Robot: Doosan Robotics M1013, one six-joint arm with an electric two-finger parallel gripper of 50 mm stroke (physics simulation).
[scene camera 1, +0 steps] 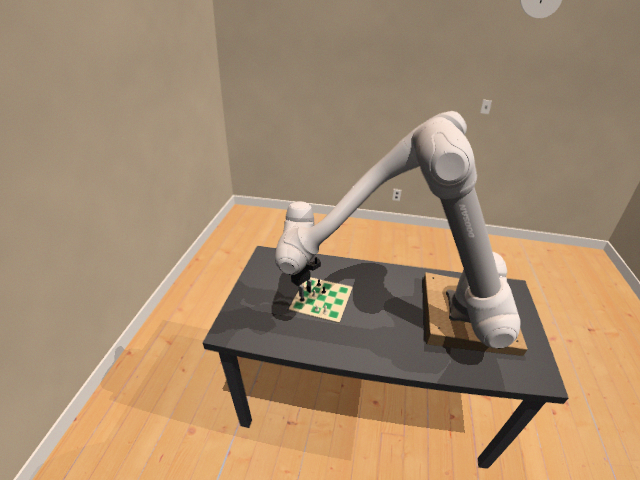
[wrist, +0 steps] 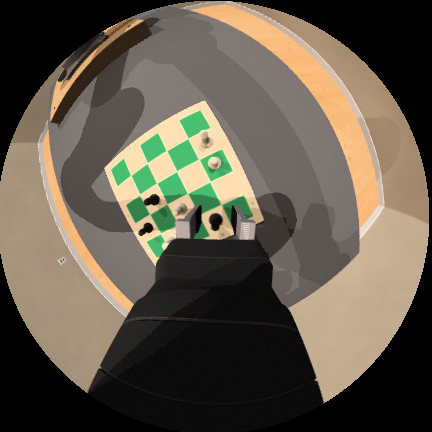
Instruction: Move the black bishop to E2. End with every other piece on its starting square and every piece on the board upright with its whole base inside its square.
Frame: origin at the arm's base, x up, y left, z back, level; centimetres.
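Seen in the pictures: gripper, fingertip midpoint: (scene camera 1: 305, 294) (wrist: 216, 213).
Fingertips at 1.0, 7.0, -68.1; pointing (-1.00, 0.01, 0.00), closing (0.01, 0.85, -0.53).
Pixels of each thing's top centre, then the offset from my fingertips to it, as dx, dy, dz. "pt": a spot on its surface instead.
- black bishop, top centre: (wrist: 214, 228) -0.4, -1.3, -1.7
- cream chessboard, surface spot: (wrist: 204, 106) (scene camera 1: 336, 320) pt -4.8, +6.9, +14.7
- Square E2, surface spot: (wrist: 226, 186) pt -4.8, +2.8, +1.8
The larger black piece, apparently the black bishop (scene camera 1: 302, 298) (wrist: 215, 221), stands on a light square, D1 by the board's letters, on the green and cream chessboard (scene camera 1: 339, 318) (wrist: 204, 106). Its exact shape is hard to tell. My gripper (scene camera 1: 305, 289) (wrist: 216, 213) is open and empty over that side of the board; in the wrist view the piece shows between the two fingers. How far the fingertips are above it is unclear. Square E2 (wrist: 226, 186), a light one, bears no piece. It lies between a green corner square and the green square with a white piece.
Two smaller black pieces (wrist: 152, 200) (wrist: 146, 229) stand on the far side. A white piece (wrist: 180, 209) is close beside the left finger. Two white pieces (wrist: 214, 163) (wrist: 205, 140) stand along the E side. Another white piece (wrist: 167, 244) is partly hidden by the gripper.
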